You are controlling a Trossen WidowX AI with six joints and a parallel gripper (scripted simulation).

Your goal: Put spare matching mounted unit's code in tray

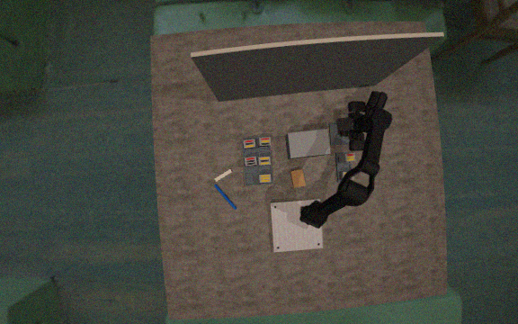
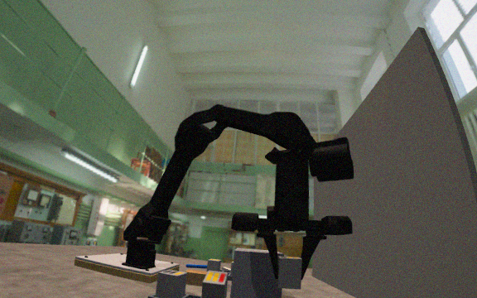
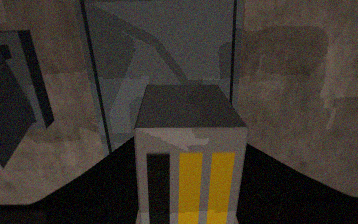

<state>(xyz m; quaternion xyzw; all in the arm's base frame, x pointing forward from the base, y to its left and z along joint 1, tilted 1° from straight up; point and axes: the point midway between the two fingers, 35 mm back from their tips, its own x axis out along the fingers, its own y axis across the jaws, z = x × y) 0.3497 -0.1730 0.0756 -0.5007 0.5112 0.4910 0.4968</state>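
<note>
The dark grey tray lies 1 cm behind my gripper tip and 6 cm below it. Round my gripper tip: mounted unit: 6 cm behind, 19 cm to the left, 1 cm below; then tall grey board: 18 cm ahead, 20 cm to the left, 16 cm above; then dark hex key: 9 cm behind, 11 cm to the right, 6 cm below.
</note>
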